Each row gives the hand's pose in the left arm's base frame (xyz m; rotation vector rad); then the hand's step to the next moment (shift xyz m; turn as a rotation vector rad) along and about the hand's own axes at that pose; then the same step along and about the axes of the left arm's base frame.
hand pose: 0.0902 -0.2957 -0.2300 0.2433 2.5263 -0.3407
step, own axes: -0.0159 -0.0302 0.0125 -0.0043 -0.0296 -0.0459
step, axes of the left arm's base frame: 0.0121 -0.0340 0.0046 -0.0275 -0.0151 0.0449
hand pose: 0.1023 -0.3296 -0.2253 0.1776 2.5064 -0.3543
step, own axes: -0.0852 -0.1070 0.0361 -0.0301 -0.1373 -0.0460
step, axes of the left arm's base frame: 0.0670 -0.1167 0.0435 -0.0287 -0.1192 0.0827
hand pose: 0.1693 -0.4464 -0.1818 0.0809 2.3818 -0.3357
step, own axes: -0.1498 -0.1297 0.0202 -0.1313 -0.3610 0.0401
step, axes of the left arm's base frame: 0.1044 -0.1250 0.1146 0.0688 -0.3539 0.1385
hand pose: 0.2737 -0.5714 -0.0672 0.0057 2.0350 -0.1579
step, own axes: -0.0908 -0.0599 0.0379 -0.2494 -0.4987 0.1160
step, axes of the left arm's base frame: 0.0704 -0.0578 0.0704 0.1797 -0.4915 0.2248
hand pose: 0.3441 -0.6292 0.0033 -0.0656 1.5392 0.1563
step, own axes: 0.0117 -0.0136 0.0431 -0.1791 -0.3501 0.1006
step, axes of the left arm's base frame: 0.0449 -0.0067 -0.0110 0.1450 -0.3426 0.1625
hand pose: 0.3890 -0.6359 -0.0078 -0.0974 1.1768 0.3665
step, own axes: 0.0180 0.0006 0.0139 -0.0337 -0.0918 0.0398
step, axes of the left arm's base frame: 0.0181 0.0084 -0.0110 0.0543 -0.0832 0.0357
